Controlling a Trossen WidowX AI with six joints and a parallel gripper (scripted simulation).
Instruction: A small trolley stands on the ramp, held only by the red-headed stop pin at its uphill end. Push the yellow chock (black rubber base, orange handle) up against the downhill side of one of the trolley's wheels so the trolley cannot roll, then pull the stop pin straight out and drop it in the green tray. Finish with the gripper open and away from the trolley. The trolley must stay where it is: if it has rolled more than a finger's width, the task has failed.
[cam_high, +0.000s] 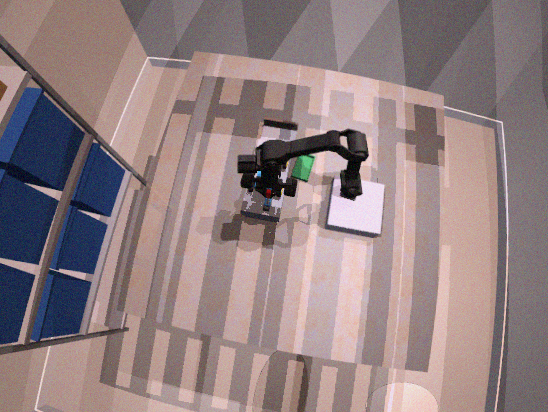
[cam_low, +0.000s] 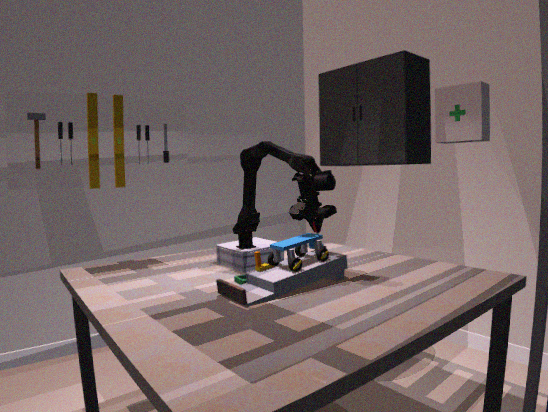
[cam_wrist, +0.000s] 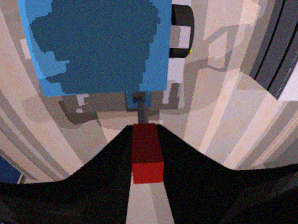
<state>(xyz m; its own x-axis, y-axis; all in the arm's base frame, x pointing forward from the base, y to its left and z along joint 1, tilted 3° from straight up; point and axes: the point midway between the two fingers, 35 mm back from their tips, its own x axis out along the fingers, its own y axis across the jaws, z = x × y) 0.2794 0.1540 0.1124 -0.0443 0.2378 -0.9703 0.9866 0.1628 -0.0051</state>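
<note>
The green tray lies 7 cm behind my gripper tip, 23 cm to the right of it and 17 cm below it. Round my gripper tip: grey ramp: 4 cm ahead, 11 cm to the right, 12 cm below; red-headed stop pin: right at my gripper tip; blue trolley: 4 cm ahead, 11 cm to the right, 6 cm below.
</note>
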